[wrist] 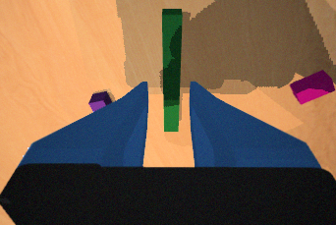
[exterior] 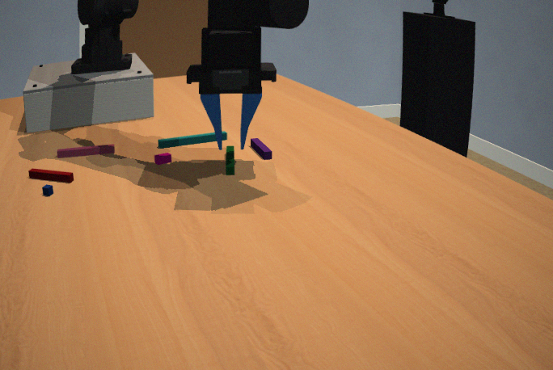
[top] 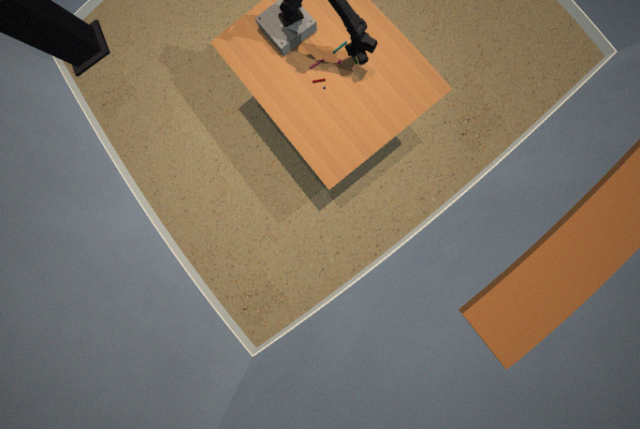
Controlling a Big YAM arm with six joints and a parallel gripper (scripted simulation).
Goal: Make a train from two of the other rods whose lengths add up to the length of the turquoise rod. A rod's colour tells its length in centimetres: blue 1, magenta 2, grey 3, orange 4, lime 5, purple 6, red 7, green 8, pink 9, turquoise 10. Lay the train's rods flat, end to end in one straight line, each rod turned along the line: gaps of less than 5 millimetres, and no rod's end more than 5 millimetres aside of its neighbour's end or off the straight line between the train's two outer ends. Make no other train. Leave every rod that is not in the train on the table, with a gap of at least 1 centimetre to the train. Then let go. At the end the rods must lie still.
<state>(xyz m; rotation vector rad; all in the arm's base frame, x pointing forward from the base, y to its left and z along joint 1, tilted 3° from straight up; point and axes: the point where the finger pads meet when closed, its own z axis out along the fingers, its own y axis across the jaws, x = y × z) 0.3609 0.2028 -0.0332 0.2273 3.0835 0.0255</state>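
Now: hand 20 mm above the green rod. Round my hand: turquoise rod: 100 mm behind, 40 mm to the right, 20 mm below; magenta rod: 90 mm to the right, 20 mm below, 20 mm behind; purple rod: 40 mm to the left, 40 mm behind, 20 mm below.
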